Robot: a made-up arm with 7 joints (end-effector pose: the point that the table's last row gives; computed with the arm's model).
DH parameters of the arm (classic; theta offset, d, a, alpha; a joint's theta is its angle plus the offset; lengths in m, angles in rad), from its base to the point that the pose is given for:
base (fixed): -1.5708 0.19 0 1.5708
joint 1: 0 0 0.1 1.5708
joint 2: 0 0.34 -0.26 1.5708
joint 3: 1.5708 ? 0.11 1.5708
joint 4: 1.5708 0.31 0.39 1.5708
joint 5: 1.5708 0 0.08 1.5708
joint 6: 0 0.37 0.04 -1.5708
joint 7: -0.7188 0 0.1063 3.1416
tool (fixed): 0.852 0.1 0 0
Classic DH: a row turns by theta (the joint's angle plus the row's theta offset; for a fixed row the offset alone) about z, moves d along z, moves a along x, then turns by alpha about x.
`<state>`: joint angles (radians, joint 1 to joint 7).
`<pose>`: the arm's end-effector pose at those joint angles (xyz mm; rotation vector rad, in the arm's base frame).
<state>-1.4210 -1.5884 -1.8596 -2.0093 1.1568 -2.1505 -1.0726</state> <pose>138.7 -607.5 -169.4 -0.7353 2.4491 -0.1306</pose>
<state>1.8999 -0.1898 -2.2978 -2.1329 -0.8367 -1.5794 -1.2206</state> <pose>-363.8 229.3 606.3 -0.5977 1.8162 -2.3416</pose>
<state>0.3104 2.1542 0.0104 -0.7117 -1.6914 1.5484 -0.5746</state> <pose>215.0 -810.4 -425.9 1.6462 -1.0949 0.3106</pose>
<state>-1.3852 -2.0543 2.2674 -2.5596 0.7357 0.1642 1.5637</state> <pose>-709.6 383.9 -829.8 -0.6630 -1.2249 1.4830</pose>
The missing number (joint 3, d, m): -0.06
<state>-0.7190 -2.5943 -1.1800 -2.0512 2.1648 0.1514 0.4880</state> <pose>5.3 -90.9 216.4 0.2631 -1.4195 -1.6996</pose>
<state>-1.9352 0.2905 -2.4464 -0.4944 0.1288 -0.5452 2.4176</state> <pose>633.1 -182.3 204.0 -1.2832 -0.9594 -1.8818</pose>
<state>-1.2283 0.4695 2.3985 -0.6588 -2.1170 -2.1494 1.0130</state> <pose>266.9 331.3 305.2 -1.2020 0.4342 2.2542</pose>
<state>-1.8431 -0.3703 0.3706 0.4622 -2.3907 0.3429 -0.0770</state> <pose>-41.8 158.9 550.9 0.3456 -2.3870 1.4315</pose>
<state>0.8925 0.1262 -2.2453 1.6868 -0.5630 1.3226 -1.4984</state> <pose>-83.5 61.9 -906.0 0.1592 -2.5924 -1.4673</pose>
